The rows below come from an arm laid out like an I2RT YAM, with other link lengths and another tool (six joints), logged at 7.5 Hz.
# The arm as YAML. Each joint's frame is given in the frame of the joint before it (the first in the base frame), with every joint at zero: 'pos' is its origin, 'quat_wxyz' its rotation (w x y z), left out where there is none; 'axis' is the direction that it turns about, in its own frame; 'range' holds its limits. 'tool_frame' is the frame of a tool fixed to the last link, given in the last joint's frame.
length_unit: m
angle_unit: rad
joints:
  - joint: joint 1
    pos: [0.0, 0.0, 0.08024]
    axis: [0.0, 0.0, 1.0]
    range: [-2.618, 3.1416]
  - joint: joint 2
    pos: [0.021, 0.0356, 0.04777]
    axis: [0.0, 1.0, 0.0]
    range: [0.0, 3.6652]
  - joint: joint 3
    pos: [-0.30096, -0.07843, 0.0]
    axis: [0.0, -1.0, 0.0]
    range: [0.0, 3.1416]
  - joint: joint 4
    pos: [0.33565, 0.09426, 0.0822]
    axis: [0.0, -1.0, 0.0]
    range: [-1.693, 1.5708]
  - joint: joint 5
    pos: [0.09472, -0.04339, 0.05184]
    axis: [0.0, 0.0, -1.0]
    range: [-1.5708, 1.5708]
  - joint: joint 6
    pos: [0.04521, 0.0, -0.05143]
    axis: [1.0, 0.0, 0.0]
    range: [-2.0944, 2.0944]
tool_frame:
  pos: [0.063, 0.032, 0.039]
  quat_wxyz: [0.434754, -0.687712, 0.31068, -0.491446]
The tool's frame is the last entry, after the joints.
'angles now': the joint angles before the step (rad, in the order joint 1, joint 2, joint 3, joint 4, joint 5, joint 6). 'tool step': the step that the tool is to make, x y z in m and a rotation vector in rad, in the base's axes. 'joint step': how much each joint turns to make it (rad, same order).
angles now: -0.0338, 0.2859, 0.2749, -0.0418, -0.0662, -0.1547
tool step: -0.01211, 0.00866, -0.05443, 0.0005, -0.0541, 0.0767
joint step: 0.0019, -0.1709, -0.2152, 0.0984, -0.0748, 0.0004
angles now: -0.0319, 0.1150, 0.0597, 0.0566, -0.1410, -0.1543
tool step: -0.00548, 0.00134, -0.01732, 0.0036, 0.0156, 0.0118
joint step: 0.0004, -0.1022, -0.0542, -0.0633, -0.0114, 0.0031
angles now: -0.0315, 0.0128, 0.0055, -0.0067, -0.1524, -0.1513
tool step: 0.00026, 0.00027, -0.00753, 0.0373, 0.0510, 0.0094
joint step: 0.0027, -0.0080, 0.0001, -0.0546, -0.0080, 0.0359
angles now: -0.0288, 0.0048, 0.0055, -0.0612, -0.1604, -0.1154
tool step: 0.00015, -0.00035, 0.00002, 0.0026, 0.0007, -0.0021
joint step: -0.0004, 0.0003, 0.0000, 0.0000, 0.0016, 0.0027
